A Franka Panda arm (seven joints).
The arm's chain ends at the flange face. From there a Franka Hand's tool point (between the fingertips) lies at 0.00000 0.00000 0.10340 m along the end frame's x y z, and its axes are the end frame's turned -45 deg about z.
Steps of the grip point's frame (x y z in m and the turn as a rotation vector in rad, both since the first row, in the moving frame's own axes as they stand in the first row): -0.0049 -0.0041 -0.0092 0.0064 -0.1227 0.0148; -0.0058 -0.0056 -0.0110 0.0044 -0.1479 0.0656; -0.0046 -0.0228 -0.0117 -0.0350 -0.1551 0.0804; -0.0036 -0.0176 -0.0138 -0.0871 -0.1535 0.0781; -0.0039 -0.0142 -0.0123 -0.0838 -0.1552 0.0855; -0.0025 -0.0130 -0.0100 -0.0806 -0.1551 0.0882; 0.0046 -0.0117 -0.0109 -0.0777 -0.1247 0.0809; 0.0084 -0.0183 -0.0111 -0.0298 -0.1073 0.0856
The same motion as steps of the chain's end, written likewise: 0.0031 -0.0078 -0.0084 -0.0822 -0.0913 0.0148; 0.0034 -0.0099 -0.0099 -0.1015 -0.1077 0.0656; -0.0101 -0.0263 -0.0104 -0.1344 -0.0849 0.0804; -0.0095 -0.0272 -0.0122 -0.1701 -0.0470 0.0781; -0.0069 -0.0244 -0.0107 -0.1690 -0.0505 0.0855; -0.0048 -0.0243 -0.0084 -0.1667 -0.0527 0.0882; -0.0010 -0.0261 -0.0098 -0.1431 -0.0332 0.0809; -0.0009 -0.0286 -0.0105 -0.0969 -0.0548 0.0856
